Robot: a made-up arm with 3 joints. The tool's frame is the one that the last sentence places.
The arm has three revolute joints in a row. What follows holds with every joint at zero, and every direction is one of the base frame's. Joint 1 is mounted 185.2 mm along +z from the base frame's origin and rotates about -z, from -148.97 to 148.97 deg. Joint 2 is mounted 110.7 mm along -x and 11.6 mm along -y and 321.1 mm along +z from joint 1 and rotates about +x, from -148.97 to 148.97 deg. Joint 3 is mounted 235.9 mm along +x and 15.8 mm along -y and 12.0 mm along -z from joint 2 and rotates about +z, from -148.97 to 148.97 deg. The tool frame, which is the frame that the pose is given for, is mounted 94.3 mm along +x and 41.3 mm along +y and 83.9 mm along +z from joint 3; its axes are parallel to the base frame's.
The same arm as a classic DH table. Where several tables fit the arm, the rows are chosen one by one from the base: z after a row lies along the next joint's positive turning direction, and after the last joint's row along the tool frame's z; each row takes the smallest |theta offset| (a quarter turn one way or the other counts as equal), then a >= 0, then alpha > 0; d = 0 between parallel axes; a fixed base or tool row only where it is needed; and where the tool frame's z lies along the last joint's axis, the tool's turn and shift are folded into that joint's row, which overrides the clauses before.
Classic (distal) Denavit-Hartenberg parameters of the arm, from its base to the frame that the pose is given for. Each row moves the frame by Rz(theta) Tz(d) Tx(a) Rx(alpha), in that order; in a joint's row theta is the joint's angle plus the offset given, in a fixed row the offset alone. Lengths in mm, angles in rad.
base (fixed): a 0, alpha 3.1416, d 0, theta0 0
joint 1: a 11.6, alpha 1.5708, d -506.3, theta0 1.5708
joint 2: a 15.8, alpha 1.5708, d 125.2, theta0 0
joint 3: a -102.9, alpha 0, d 0, theta0 -1.158
tool (fixed): a 0, alpha 0, d 71.9, theta0 2.7288
Joint limits (rad, base to tool): -2.6..2.6 -2.6..2.6 -2.6..2.6

